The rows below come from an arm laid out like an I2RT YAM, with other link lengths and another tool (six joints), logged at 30 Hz.
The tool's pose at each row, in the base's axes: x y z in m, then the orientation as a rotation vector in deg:
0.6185, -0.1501, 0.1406, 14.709, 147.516, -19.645
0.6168, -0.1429, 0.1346, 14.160, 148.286, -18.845
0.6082, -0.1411, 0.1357, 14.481, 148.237, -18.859
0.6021, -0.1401, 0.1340, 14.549, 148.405, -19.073
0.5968, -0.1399, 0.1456, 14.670, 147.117, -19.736
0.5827, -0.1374, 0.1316, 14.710, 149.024, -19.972
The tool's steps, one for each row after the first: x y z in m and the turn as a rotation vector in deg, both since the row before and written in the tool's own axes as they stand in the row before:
0.0054, 0.0076, 0.0021, -0.692, 0.635, -0.348
0.0070, -0.0005, -0.0055, 0.074, 0.006, 0.228
0.0062, -0.0002, -0.0017, 0.164, 0.183, -0.025
-0.0014, -0.0032, -0.0123, 0.516, -1.218, 0.170
0.0196, 0.0016, 0.0040, 0.146, 1.881, -0.355

